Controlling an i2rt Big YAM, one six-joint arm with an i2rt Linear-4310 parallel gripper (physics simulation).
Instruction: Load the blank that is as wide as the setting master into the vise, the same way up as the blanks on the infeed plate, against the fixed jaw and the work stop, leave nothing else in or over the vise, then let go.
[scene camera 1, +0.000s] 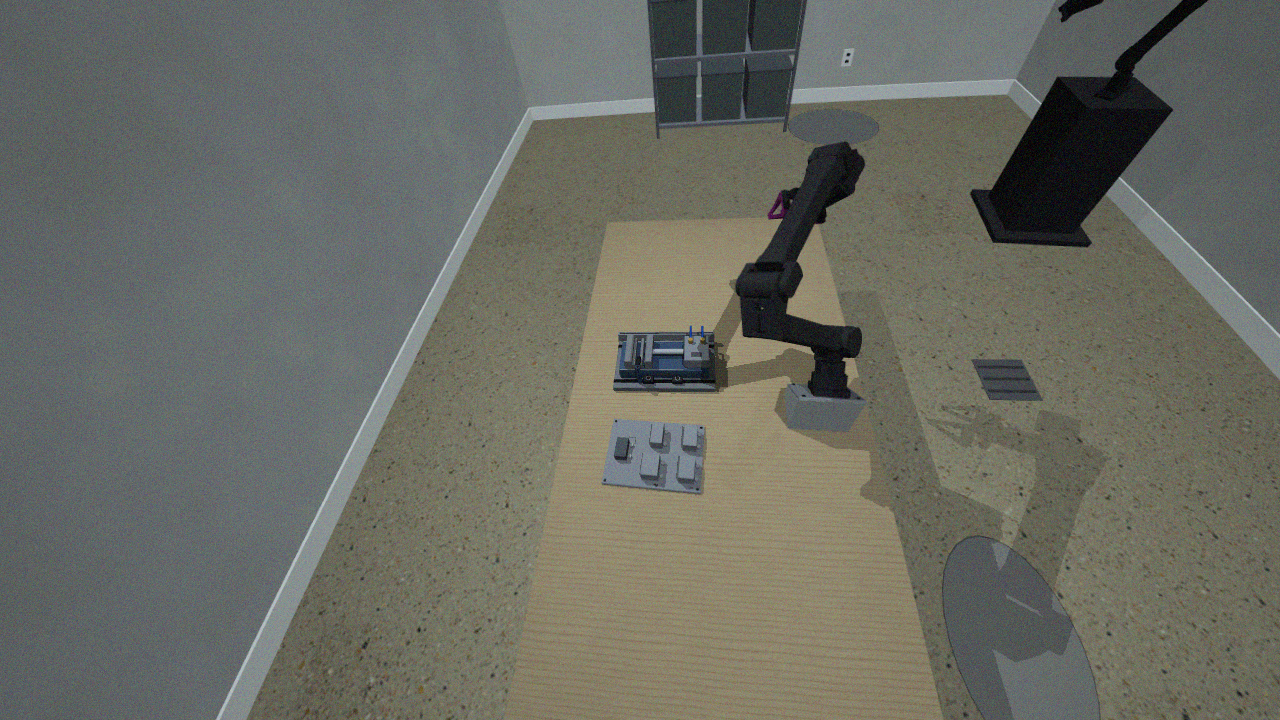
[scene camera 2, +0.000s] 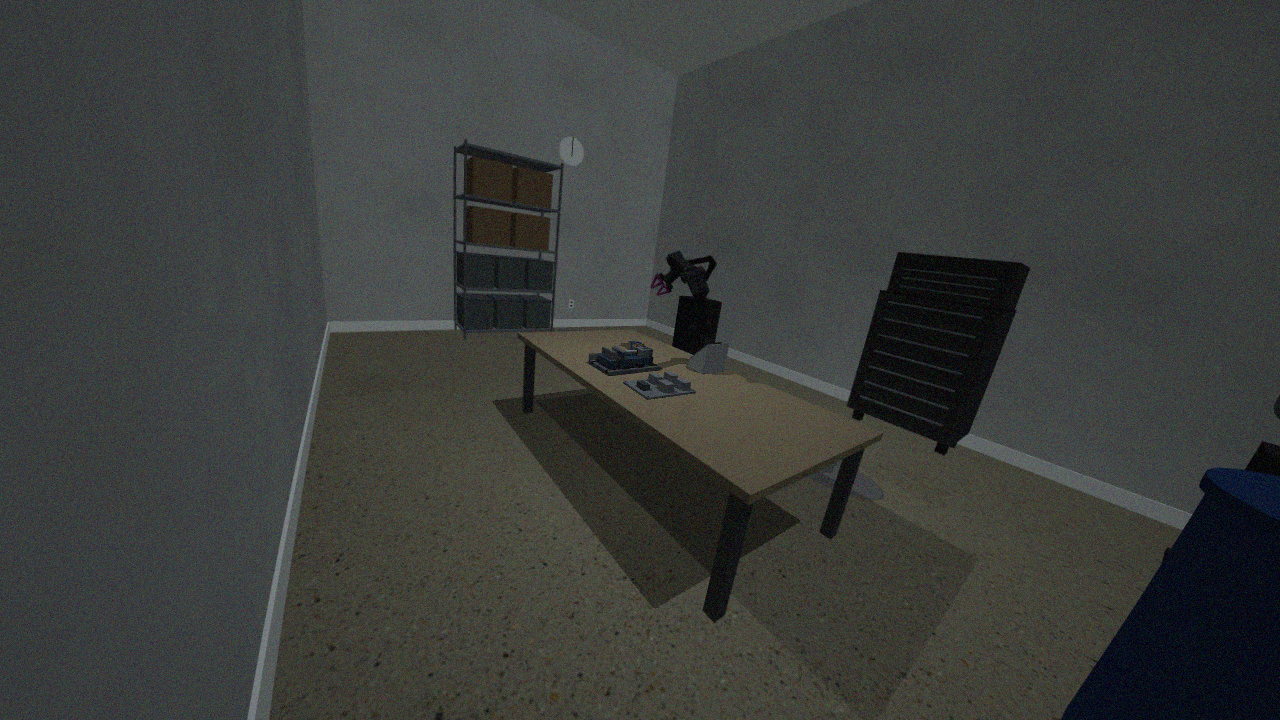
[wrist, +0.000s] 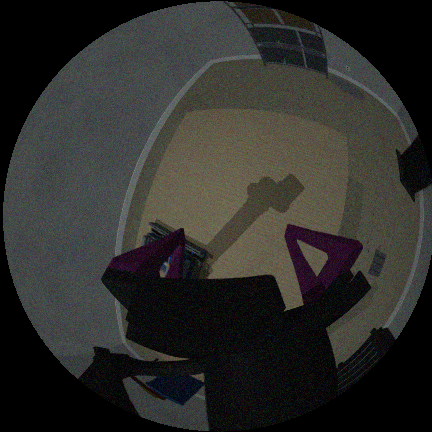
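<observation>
The blue and grey vise sits on the table, partly hidden behind a finger in the wrist view. The infeed plate lies beside it and carries several light grey blanks, among them one blank, another blank, and two nearer the plate's front edge. A dark block sits at the plate's left. Which piece is the setting master, and the exact blank widths, I cannot tell. My gripper is open and empty, with purple fingers, raised high near the table's far end.
The arm base stands at the table's right edge, beside the vise and plate. The wooden table extends beyond them. A shelf unit stands by the far wall. A black pedestal stands off the table.
</observation>
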